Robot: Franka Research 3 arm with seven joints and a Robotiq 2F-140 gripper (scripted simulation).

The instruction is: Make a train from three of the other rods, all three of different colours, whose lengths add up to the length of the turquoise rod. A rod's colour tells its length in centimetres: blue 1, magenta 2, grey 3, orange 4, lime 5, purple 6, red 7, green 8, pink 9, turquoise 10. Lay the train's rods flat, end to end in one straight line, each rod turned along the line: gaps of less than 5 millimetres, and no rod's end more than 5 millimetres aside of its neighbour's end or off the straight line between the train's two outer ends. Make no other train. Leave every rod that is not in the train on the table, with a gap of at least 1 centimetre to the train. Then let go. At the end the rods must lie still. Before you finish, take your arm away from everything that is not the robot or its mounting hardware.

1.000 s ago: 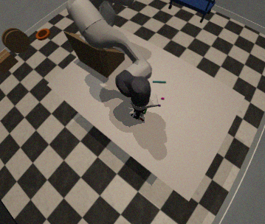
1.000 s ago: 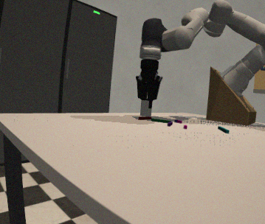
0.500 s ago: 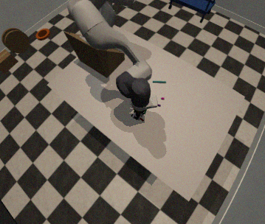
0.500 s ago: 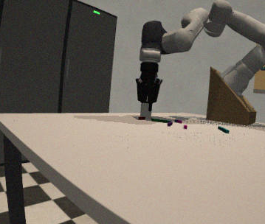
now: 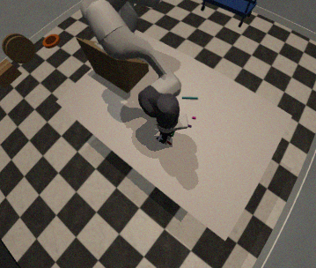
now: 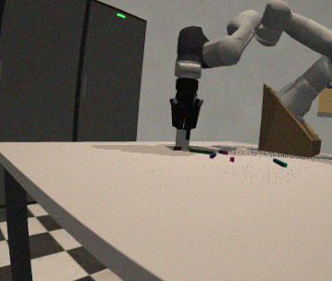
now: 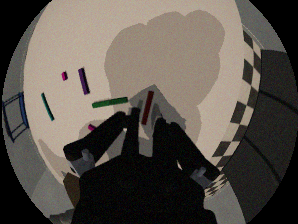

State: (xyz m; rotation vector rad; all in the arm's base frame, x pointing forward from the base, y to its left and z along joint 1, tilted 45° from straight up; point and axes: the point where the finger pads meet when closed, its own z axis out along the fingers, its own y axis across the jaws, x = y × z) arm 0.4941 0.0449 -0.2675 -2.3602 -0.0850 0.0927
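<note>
Now: hand 30 mm above the red rod. Round my hand: purple rod: 30 mm ahead, 150 mm to the left, 30 mm below; then blue rod: 90 mm behind, 100 mm to the left, 30 mm below; then green rod: 10 mm behind, 80 mm to the left, 30 mm below.
</note>
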